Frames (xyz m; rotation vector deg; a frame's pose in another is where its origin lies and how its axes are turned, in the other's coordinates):
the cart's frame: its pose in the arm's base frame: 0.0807 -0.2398 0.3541 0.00 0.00 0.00
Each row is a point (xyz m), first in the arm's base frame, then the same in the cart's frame.
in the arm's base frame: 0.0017 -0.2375 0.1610
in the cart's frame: -0.0790 0.0023 -0.1931
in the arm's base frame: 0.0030 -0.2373 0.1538
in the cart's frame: -0.0777 0.0025 -0.2003
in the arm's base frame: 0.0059 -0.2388 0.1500
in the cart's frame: -0.0748 0.0010 -0.2041
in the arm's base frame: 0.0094 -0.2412 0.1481
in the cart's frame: -0.0713 -0.0014 -0.2060
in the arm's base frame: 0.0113 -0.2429 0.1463
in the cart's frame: -0.0694 -0.0031 -0.2078
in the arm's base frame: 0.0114 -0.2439 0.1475
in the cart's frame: -0.0693 -0.0041 -0.2066
